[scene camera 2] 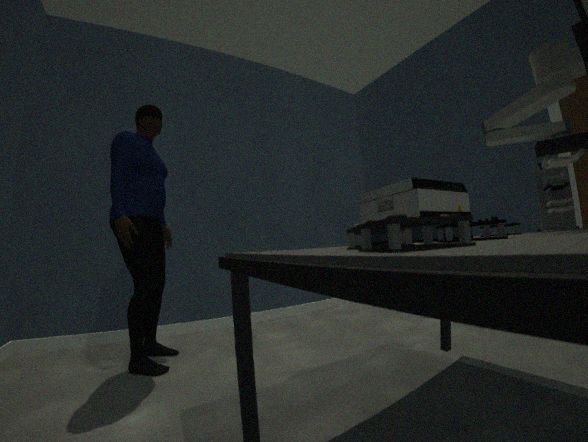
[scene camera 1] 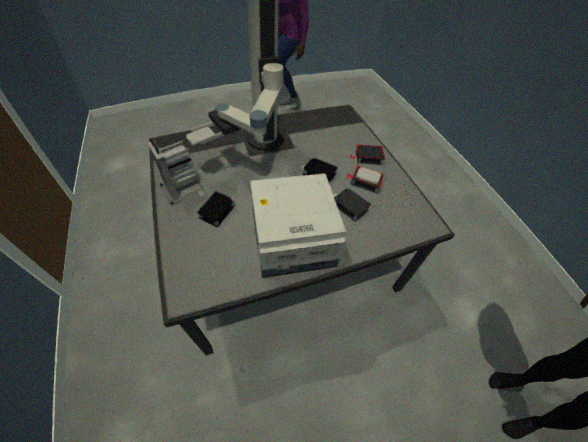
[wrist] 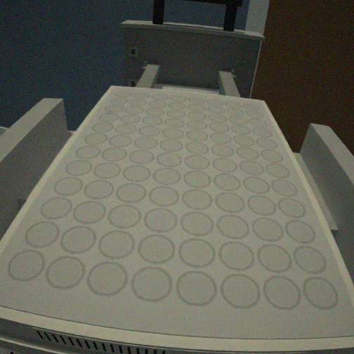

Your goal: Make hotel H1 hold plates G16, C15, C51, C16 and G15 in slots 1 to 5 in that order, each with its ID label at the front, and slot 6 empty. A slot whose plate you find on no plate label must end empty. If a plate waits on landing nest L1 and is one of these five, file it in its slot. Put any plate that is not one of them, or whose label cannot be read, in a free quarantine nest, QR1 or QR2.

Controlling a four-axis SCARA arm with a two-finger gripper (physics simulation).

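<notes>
My gripper (scene camera 1: 201, 136) (wrist: 184, 129) is shut on a pale plate (scene camera 1: 199, 134) (wrist: 167, 195), held level in the air in front of hotel H1 (scene camera 1: 167, 181) (scene camera 2: 552, 216) (wrist: 185, 47). The plate's top shows rows of round wells. Its front edge shows part of a barcode in the wrist view; the ID text is not visible. The back panel shows slot numbers 6 and 5 beyond the plate. The plate hides the lower slots. Several plates show in the hotel in scene camera 1, their labels unreadable. A white plate (scene camera 1: 369, 174) lies on a red-edged nest (scene camera 1: 366, 187).
A second red-edged nest (scene camera 1: 370, 146) is dark and bears no pale plate. A large white instrument (scene camera 1: 295, 210) (scene camera 2: 442, 200) stands on the table (scene camera 1: 215, 275). Black nests (scene camera 1: 216, 207) (scene camera 1: 320, 169) (scene camera 1: 352, 203) stand around it. People stand off the table.
</notes>
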